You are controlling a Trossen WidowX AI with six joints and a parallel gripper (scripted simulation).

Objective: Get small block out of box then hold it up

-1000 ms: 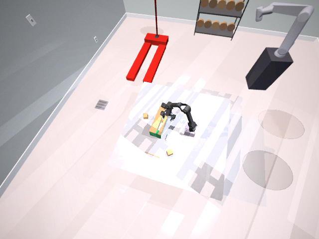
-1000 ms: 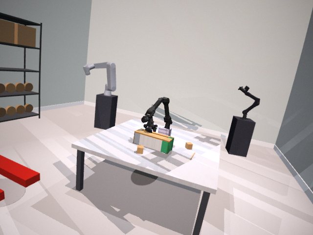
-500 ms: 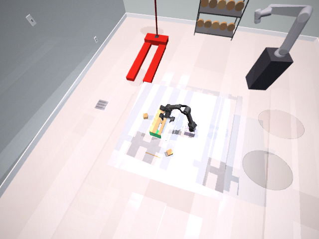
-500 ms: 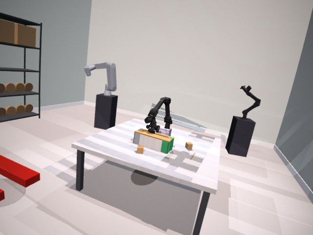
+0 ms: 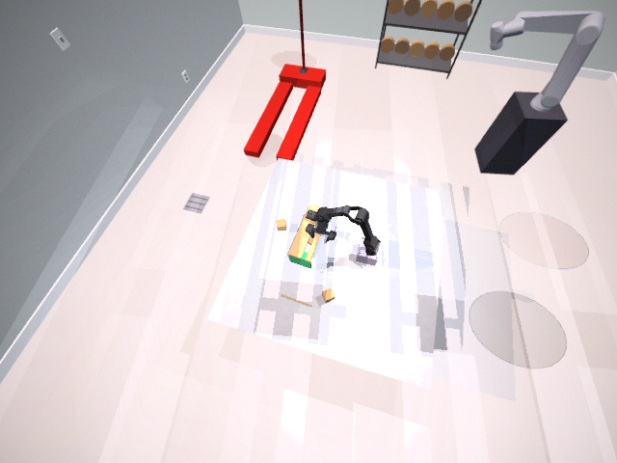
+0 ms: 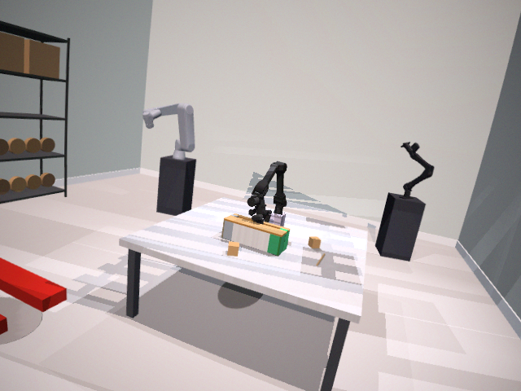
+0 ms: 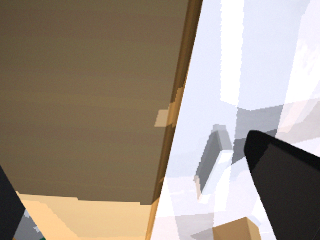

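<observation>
Right now my gripper tip is 50 mm short of the tan block and 10 mm to the right of it. Also, from my gripper tip: thin wooden stick: 110 mm ahead, 370 mm to the left, 80 mm below; tan box: 30 mm ahead, 30 mm to the right, 20 mm below.
</observation>
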